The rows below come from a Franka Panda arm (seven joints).
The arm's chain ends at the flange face. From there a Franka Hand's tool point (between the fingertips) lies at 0.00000 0.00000 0.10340 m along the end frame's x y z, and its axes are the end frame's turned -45 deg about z.
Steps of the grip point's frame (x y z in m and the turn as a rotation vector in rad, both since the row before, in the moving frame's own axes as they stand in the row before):
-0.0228, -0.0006, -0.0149, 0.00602, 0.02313, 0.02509
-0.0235, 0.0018, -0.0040, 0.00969, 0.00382, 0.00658
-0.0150, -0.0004, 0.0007, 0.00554, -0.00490, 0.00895
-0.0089, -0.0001, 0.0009, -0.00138, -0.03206, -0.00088
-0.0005, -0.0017, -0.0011, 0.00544, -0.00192, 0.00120
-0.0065, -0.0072, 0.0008, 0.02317, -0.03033, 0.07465
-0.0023, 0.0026, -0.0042, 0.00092, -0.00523, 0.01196
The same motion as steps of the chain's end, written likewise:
-0.0178, 0.0178, -0.0149, 0.02061, 0.01210, 0.02509
-0.0149, 0.0189, -0.0040, 0.00955, -0.00415, 0.00658
-0.0101, 0.0104, 0.0007, 0.00045, -0.00738, 0.00895
-0.0041, 0.0038, 0.0010, -0.02365, -0.02169, -0.00088
-0.0010, -0.0006, -0.0011, 0.00249, -0.00520, 0.00120
-0.0058, -0.0009, 0.0009, -0.00506, -0.03783, 0.07465
0.0007, 0.0032, -0.0042, -0.00305, -0.00435, 0.01196

